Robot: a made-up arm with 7 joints.
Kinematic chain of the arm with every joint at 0, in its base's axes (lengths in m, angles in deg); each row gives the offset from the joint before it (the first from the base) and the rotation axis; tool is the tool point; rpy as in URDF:
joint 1: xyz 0 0 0.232 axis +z
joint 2: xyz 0 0 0 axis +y
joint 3: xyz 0 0 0.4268 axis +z
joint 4: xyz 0.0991 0 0 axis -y
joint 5: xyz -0.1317 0 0.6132 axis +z
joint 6: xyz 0 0 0 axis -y
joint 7: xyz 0.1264 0 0 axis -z
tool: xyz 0 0 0 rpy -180 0 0
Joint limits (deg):
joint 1: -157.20..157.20
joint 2: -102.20..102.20
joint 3: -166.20..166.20
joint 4: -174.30..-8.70
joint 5: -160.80..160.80
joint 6: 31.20..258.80
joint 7: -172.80..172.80
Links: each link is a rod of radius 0.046 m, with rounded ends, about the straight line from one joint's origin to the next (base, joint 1, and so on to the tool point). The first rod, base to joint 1, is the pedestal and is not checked.
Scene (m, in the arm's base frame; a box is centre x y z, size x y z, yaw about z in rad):
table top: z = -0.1
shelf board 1: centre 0 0.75 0.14 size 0.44 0.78 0.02 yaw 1.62
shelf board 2: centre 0 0.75 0.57 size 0.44 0.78 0.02 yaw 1.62
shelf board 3: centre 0 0.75 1 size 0.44 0.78 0.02 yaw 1.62
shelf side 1: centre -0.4 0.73 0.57 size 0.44 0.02 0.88 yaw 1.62
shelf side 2: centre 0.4 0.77 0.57 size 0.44 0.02 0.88 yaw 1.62
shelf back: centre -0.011 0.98 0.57 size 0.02 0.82 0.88 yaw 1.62
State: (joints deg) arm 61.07 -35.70 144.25 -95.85 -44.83 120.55 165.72
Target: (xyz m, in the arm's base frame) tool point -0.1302 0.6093 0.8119
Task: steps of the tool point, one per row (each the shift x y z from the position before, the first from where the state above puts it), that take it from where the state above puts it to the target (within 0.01 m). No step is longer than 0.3 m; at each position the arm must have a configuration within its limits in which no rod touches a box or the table.
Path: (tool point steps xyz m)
1: -0.0493 0.1998 0.1520
2: 0.0165 0.2098 0.1307
3: 0.0798 0.1950 0.1062
4: 0.1319 0.1594 0.0805
5: 0.1670 0.1087 0.0548
6: 0.1817 0.0508 0.0299
7: 0.1756 -0.0066 0.0069
8: -0.0101 0.1312 0.0028
9: -0.0020 0.1140 -0.0028

